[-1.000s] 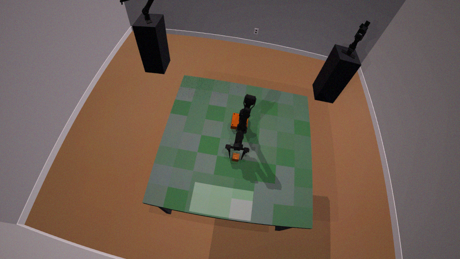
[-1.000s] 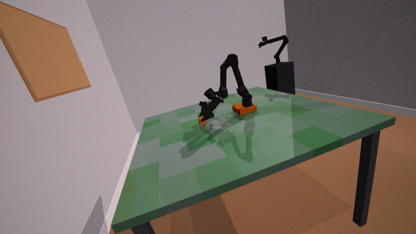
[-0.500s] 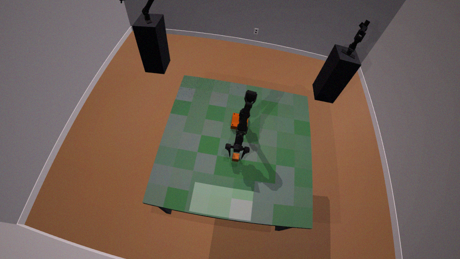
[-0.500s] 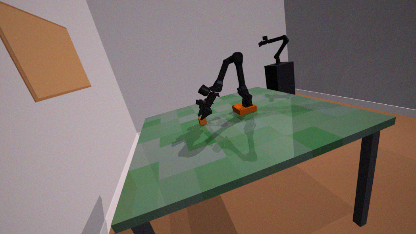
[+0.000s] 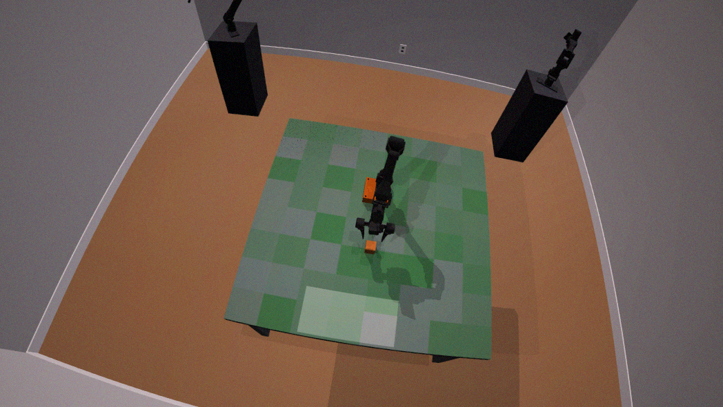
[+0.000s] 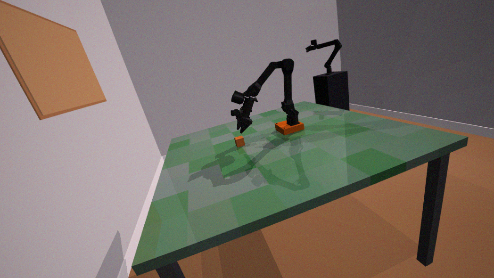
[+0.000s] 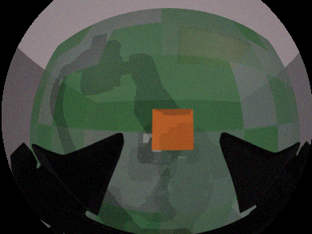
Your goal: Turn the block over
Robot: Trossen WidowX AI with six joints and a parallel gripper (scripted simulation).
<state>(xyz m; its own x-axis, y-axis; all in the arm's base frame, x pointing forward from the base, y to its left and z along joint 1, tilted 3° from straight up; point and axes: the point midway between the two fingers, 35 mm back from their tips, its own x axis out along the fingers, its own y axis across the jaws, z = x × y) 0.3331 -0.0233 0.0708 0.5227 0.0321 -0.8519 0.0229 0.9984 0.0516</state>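
The orange block is 6 cm below my gripper tip.
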